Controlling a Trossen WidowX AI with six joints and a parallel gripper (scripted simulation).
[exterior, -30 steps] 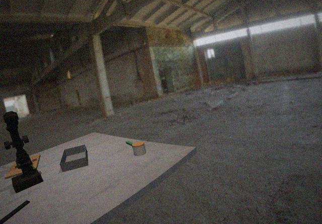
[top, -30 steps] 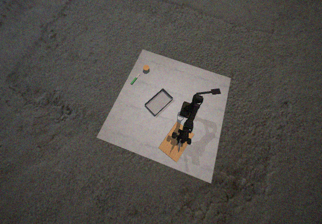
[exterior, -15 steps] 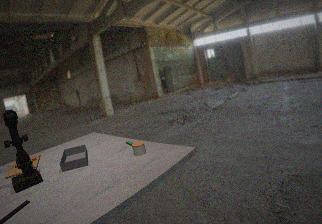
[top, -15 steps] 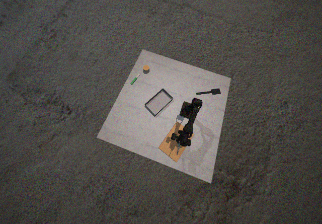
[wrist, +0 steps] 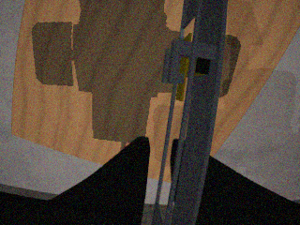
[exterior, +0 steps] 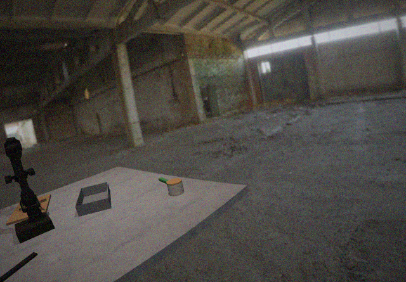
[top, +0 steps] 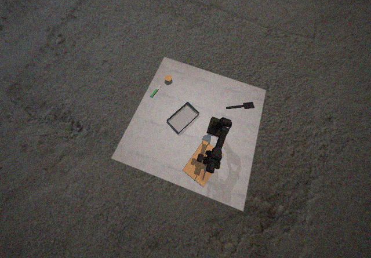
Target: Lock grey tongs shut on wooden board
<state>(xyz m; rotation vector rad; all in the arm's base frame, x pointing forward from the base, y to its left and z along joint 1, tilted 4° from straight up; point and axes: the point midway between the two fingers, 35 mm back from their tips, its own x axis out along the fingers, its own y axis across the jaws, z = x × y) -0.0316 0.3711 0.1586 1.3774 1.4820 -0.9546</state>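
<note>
The wooden board is 1 cm to the right of my gripper tip and 14 cm below it. Also, from my gripper tip: roasting tin (37 cm ahead, 33 cm to the right, 12 cm below); then green-handled tool (79 cm ahead, 49 cm to the right, 14 cm below); then black spatula (16 cm behind, 75 cm to the right, 14 cm below).
</note>
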